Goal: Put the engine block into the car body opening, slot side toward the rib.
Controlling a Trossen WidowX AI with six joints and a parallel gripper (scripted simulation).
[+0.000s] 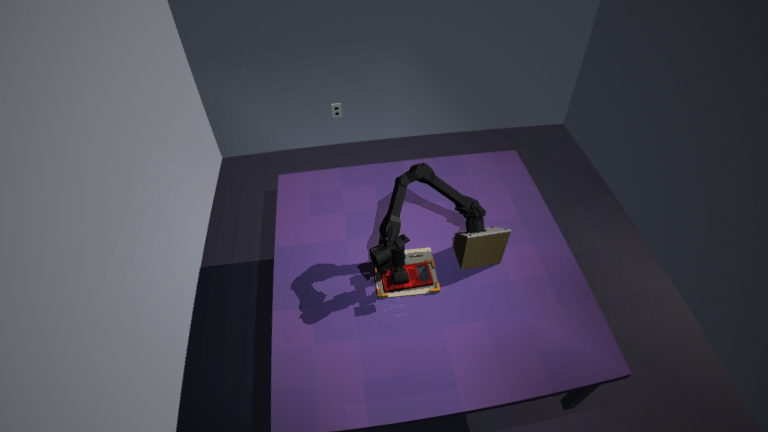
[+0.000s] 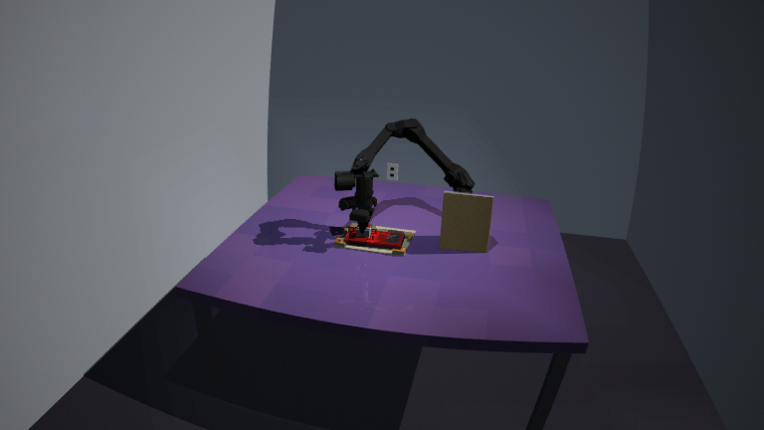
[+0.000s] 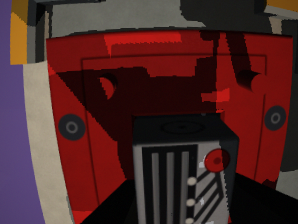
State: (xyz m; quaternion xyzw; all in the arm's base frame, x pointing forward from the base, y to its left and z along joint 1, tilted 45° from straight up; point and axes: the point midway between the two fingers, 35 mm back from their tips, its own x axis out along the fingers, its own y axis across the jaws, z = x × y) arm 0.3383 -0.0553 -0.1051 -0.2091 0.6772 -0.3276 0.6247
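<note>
My gripper tip is now 13 cm to the left of the dark upright post and 1 cm above it. The rest, counted from my gripper tip: engine block: 1 cm below.
</note>
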